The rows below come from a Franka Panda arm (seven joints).
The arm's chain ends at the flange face. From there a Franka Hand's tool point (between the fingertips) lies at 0.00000 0.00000 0.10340 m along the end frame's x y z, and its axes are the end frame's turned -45 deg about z.
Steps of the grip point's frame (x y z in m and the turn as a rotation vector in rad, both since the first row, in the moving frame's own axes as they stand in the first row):
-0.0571, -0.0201, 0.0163, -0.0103, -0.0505, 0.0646
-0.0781, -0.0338, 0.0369, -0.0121, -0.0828, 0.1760
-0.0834, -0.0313, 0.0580, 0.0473, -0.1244, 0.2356
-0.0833, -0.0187, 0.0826, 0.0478, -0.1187, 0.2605
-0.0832, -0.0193, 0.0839, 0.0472, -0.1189, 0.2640
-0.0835, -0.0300, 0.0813, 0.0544, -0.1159, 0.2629
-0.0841, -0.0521, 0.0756, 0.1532, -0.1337, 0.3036
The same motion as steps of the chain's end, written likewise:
-0.0515, 0.0218, 0.0164, -0.0430, -0.0284, 0.0646
-0.0734, 0.0249, 0.0373, -0.0671, -0.0500, 0.1760
-0.0680, 0.0327, 0.0589, -0.0545, -0.1214, 0.2356
-0.0595, 0.0421, 0.0834, -0.0501, -0.1177, 0.2605
-0.0598, 0.0416, 0.0847, -0.0507, -0.1175, 0.2640
-0.0674, 0.0350, 0.0821, -0.0435, -0.1204, 0.2629
-0.0760, 0.0272, 0.0777, 0.0138, -0.2029, 0.3036

